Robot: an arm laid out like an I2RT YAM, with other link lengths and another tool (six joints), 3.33 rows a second.
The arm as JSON. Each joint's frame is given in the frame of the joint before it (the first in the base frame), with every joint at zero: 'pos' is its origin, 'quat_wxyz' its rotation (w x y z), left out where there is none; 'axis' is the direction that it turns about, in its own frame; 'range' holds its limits. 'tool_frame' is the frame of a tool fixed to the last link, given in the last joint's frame.
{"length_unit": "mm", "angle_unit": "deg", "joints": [
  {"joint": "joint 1", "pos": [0.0, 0.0, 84.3], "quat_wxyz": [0.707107, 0.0, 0.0, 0.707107], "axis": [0.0, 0.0, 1.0], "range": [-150.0, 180.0]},
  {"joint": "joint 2", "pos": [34.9, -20.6, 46.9], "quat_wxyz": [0.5, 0.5, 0.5, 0.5], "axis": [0.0, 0.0, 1.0], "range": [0.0, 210.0]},
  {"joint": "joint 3", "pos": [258.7, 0.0, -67.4], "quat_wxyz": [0.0, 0.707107, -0.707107, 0.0], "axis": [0.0, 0.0, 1.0], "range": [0.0, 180.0]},
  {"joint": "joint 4", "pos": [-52.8, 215.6, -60.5], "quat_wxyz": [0.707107, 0.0, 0.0, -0.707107], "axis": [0.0, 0.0, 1.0], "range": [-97.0, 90.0]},
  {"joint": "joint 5", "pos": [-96.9, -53.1, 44.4], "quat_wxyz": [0.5, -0.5, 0.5, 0.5], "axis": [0.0, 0.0, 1.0], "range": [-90.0, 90.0]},
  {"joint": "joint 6", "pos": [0.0, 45.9, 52.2], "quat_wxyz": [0.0, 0.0, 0.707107, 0.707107], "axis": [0.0, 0.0, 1.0], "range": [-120.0, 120.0]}
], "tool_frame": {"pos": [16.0, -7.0, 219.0], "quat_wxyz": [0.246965, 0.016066, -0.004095, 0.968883]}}
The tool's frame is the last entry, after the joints.
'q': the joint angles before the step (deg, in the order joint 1, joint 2, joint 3, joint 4, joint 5, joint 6). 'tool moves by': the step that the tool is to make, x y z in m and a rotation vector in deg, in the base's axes. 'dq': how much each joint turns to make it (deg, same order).
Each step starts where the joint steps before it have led.
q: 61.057, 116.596, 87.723, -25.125, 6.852, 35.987
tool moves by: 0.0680, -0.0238, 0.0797, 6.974, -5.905, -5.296
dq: -7.149, -6.374, 1.641, 1.297, -0.264, -2.208
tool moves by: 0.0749, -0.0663, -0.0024, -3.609, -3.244, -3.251
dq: -10.520, 1.652, 1.158, 0.779, -1.797, -8.573
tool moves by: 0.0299, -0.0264, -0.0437, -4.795, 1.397, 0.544
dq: -4.449, 6.647, 2.789, 0.032, -1.501, -5.480
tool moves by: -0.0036, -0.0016, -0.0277, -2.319, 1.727, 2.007
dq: -0.333, 2.760, -0.014, 0.086, -0.964, -2.254
